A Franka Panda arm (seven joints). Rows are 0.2 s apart.
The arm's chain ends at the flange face. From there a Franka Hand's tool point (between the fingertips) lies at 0.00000 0.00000 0.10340 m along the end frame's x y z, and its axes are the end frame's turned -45 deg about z.
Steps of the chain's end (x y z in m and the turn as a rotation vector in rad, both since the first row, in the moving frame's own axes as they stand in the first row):
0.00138 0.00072 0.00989 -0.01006 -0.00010 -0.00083
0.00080 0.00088 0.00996 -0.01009 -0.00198 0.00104
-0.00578 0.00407 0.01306 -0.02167 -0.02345 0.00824
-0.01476 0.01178 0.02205 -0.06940 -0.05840 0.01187
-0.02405 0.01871 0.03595 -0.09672 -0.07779 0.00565
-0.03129 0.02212 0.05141 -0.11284 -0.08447 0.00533
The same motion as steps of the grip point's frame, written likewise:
-0.00028 0.00221 0.00988 -0.00704 -0.00718 -0.00083
-0.00094 0.00178 0.00995 -0.00573 -0.00853 0.00104
-0.01026 -0.00135 0.01301 0.00126 -0.03190 0.00824
-0.02810 -0.00136 0.02162 -0.00778 -0.09037 0.01187
-0.04297 -0.00243 0.03515 -0.01339 -0.12340 0.00565
-0.05215 -0.00446 0.05038 -0.02006 -0.13952 0.00533

